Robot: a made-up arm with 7 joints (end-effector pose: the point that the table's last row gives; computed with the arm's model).
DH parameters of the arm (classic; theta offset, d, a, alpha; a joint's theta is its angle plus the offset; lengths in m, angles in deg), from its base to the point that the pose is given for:
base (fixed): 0 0 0 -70
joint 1: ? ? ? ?
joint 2: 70 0 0 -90
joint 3: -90 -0.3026 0.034 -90
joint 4: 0 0 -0.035 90
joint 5: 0 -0.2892 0 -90
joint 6: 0 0 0 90
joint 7: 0 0 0 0
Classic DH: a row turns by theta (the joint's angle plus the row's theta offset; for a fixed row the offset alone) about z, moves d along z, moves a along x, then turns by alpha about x.
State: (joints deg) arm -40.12 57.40 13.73 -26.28 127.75 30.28 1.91
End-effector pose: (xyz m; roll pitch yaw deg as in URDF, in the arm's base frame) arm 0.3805 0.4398 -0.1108 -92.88 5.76 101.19
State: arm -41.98 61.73 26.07 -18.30 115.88 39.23 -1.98
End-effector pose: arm 0.3368 0.4821 -0.0920 -92.51 1.29 102.32
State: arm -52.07 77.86 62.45 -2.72 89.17 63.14 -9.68
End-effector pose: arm 0.2450 0.5403 0.0015 -108.03 -1.93 94.57
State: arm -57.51 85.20 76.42 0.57 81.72 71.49 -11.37
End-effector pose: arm 0.2116 0.5495 0.0554 -121.08 -5.39 90.52
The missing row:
joint 1: 90 0 0 90
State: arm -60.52 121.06 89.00 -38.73 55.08 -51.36 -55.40
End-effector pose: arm -0.2505 0.4238 0.3090 -82.29 3.99 -95.95
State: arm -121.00 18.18 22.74 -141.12 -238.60 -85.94 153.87
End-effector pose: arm -0.0276 0.0015 0.2609 -128.42 -29.82 -173.24
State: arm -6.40 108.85 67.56 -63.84 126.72 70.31 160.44
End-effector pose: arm 0.0779 0.3502 0.4021 -155.10 78.07 -1.43
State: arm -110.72 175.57 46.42 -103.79 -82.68 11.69 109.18
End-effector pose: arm -0.3973 -0.1264 0.0476 -96.89 20.86 -21.64
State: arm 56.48 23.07 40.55 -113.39 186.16 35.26 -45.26
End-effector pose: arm -0.0425 0.3095 -0.2212 -106.84 -3.95 106.75
